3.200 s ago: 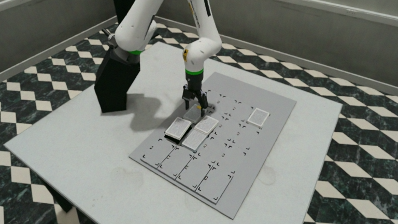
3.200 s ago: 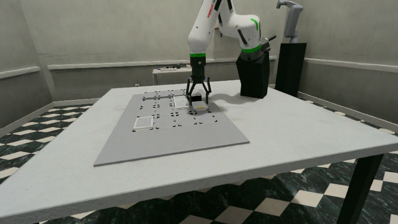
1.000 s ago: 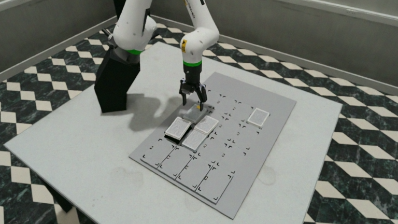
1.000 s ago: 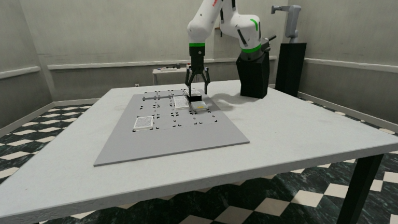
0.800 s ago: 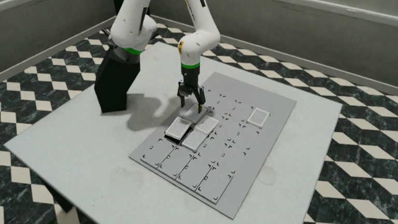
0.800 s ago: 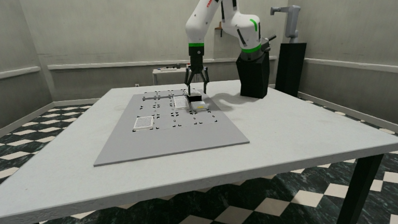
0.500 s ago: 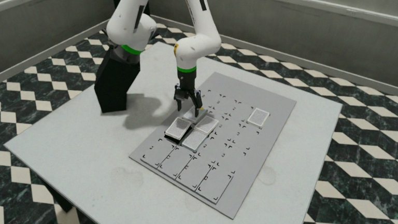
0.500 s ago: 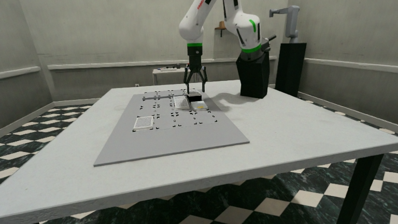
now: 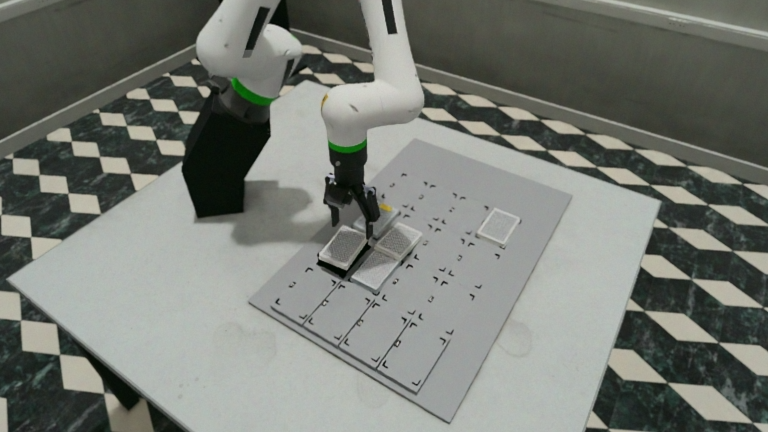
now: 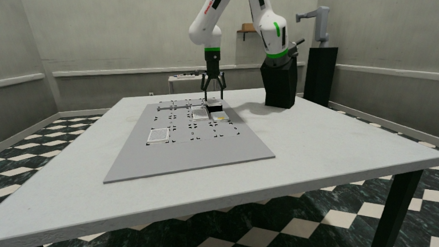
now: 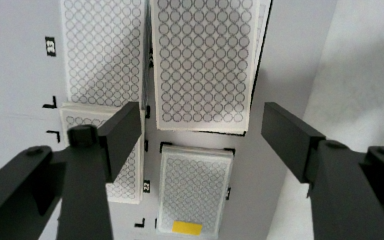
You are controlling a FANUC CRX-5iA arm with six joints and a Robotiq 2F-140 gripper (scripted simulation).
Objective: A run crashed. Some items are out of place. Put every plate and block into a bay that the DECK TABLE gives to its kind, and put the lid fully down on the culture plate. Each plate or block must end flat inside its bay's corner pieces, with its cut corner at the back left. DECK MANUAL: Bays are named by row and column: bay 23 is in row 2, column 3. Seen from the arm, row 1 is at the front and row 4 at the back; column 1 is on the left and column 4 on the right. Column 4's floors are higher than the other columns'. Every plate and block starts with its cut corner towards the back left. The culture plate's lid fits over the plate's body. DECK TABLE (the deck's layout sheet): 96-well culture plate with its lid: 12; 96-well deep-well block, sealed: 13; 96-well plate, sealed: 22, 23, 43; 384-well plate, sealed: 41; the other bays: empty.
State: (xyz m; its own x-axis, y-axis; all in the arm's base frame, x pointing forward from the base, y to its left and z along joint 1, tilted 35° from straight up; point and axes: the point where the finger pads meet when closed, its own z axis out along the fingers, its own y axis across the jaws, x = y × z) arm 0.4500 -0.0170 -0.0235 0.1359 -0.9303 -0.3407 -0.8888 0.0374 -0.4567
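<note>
My hand is 8 cm above the black deep-well block and 4 cm to the left of it. Also, from my hand: 384-well plate 31 cm to the left, 30 cm ahead, 9 cm below; then lid 13 cm to the left, 8 cm below, 1 cm behind.
</note>
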